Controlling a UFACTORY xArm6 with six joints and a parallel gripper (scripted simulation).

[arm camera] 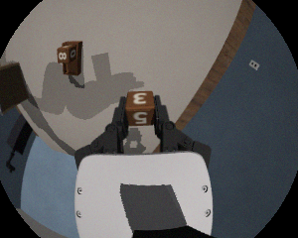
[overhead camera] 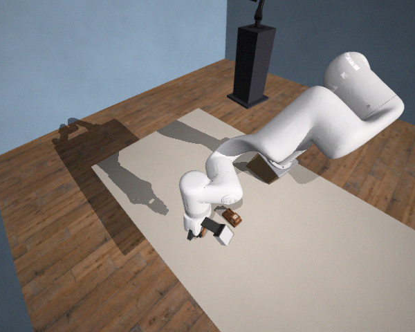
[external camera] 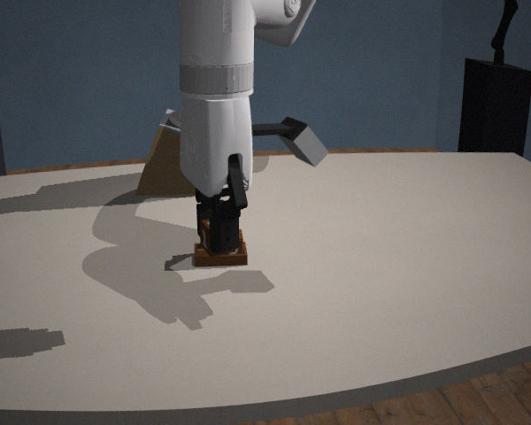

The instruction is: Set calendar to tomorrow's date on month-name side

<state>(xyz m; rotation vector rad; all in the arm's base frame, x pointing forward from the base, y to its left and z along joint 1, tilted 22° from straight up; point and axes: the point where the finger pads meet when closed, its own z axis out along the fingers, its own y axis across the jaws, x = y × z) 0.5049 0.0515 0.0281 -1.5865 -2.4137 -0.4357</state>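
Now: hand 16 cm past the brown cube, 1 cm to the right of it and 11 cm above it. The rest, counted from my hand: brown calendar tray: 16 cm behind, 12 cm below; then brown digit cube: 1 cm below.
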